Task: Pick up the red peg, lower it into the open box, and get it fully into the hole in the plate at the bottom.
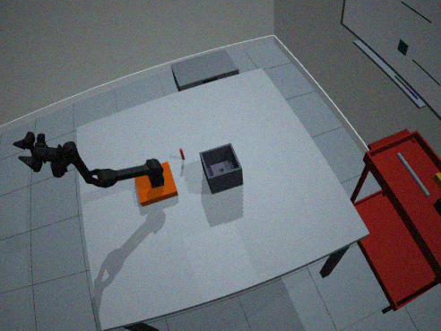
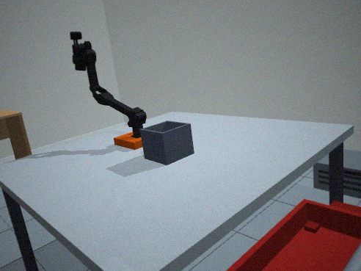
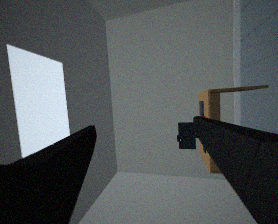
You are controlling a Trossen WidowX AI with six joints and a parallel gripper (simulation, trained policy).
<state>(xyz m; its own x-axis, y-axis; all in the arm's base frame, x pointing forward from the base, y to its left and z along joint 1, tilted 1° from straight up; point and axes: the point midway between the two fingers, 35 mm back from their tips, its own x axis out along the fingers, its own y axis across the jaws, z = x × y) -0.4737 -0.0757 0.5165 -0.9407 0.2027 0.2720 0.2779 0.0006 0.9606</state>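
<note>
My gripper tip is now 650 mm short of the red peg, 530 mm above it and 190 mm to the right of it. From my gripper tip the other things lie so: grey plate (830 mm ahead, 520 mm below, 20 mm to the left).
</note>
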